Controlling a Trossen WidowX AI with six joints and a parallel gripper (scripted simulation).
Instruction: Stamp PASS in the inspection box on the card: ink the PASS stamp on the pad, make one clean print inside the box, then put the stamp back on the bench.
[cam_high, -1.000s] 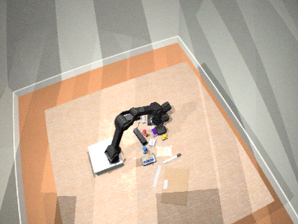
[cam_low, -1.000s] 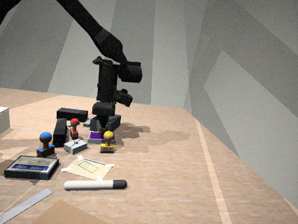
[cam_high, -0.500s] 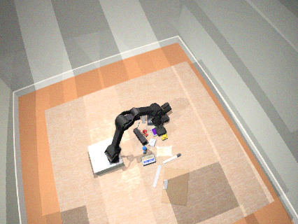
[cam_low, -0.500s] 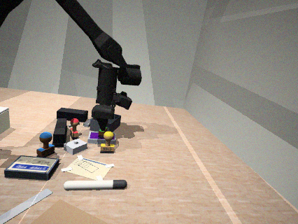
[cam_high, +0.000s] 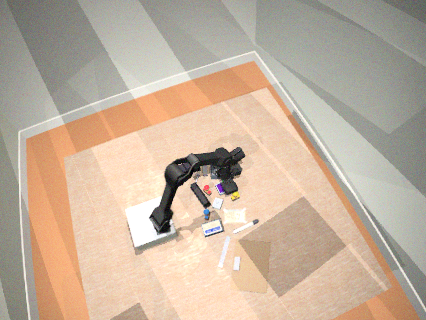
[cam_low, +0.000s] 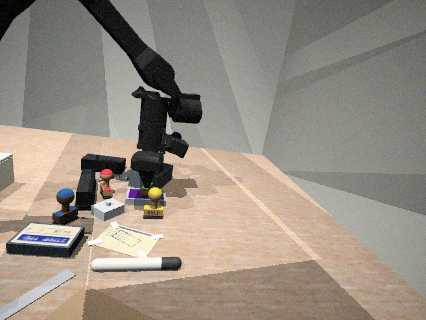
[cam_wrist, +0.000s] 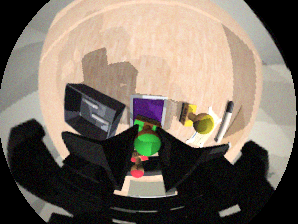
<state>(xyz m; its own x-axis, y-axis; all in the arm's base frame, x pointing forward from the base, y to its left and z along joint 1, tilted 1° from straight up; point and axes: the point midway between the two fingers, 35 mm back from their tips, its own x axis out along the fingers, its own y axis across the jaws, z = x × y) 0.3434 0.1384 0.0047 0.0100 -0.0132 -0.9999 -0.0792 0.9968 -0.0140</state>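
The green-knobbed stamp lies right at my gripper tip. From my gripper tip the other things lie so: purple ink pad: 30 mm below; then yellow-knobbed stamp: 30 mm ahead, 70 mm to the right, 20 mm below; then red-knobbed stamp: 90 mm behind, 20 mm below.
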